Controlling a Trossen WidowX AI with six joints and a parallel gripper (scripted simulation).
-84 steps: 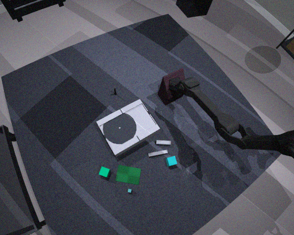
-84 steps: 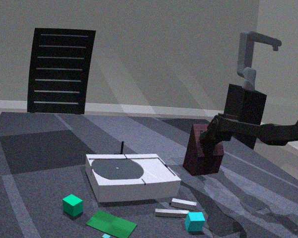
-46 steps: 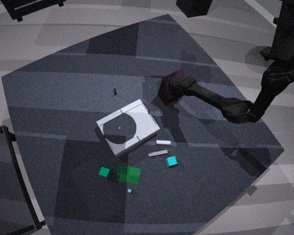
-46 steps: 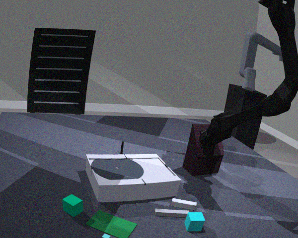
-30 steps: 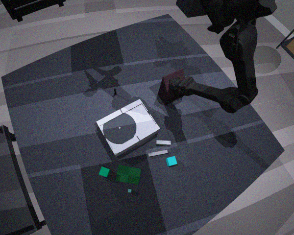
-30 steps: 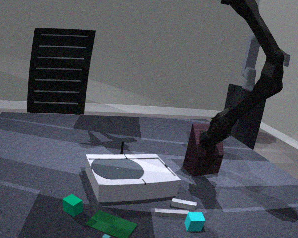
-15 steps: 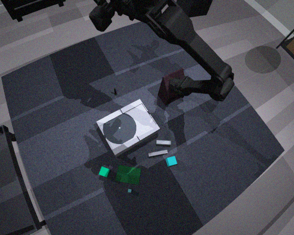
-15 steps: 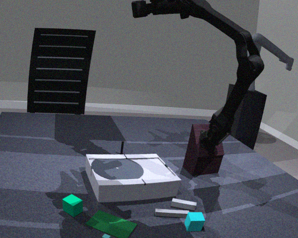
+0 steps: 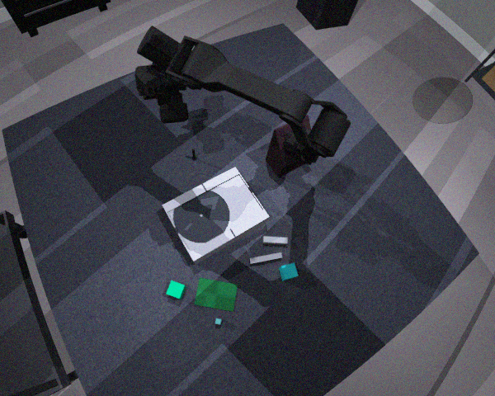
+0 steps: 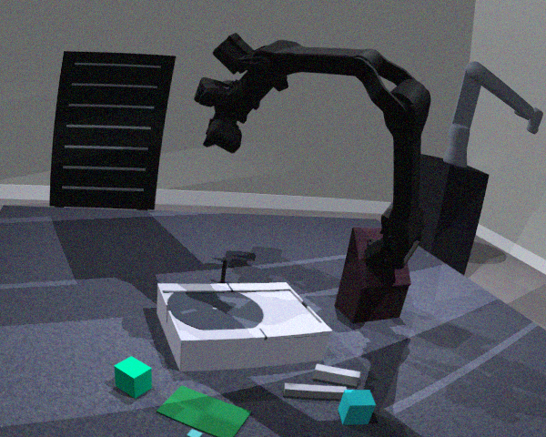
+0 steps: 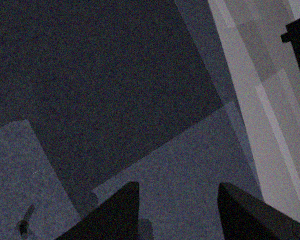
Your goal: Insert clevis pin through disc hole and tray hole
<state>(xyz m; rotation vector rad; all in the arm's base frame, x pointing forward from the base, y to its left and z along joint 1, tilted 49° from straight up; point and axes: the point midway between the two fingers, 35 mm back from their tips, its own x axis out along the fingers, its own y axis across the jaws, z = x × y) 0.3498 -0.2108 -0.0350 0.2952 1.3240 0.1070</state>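
My gripper tip is now 26 cm above the clevis pin, 6 cm to the right of it and 6 cm past it. Also, from my gripper tip: rimmed steel tray 28 cm to the left, 24 cm below, 5 cm behind; green cube 43 cm to the left, 27 cm below, 13 cm ahead; dark aluminium disc 27 cm to the left, 23 cm below, 1 cm behind.
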